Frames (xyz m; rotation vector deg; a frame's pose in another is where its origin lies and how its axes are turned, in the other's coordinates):
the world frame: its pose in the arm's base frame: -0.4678 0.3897 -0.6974 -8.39 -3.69 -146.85
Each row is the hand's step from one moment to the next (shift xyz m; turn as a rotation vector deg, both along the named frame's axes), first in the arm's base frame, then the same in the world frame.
Working: the arm's base frame: its pose in the world frame: -0.0976 0.5920 0.7050 8.39 3.69 146.85

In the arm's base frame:
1: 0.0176 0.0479 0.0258 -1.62 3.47 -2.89
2: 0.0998 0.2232 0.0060 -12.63 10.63 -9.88
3: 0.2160 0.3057 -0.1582 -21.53 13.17 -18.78
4: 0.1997 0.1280 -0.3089 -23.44 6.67 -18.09
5: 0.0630 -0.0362 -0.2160 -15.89 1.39 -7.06
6: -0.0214 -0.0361 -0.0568 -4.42 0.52 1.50
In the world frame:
1: -0.0374 -0.0302 0.0309 -0.86 -3.84 -2.75
2: -0.2028 -0.1328 0.0322 3.63 -15.94 -10.14
3: -0.3636 -0.1413 -0.1139 8.64 -23.05 -19.59
4: -0.2721 -0.0034 -0.2786 13.81 -18.62 -19.58
5: -0.0586 0.0614 -0.2115 11.67 -9.92 -8.35
6: 0.0306 0.0178 -0.0611 3.58 -2.82 1.13

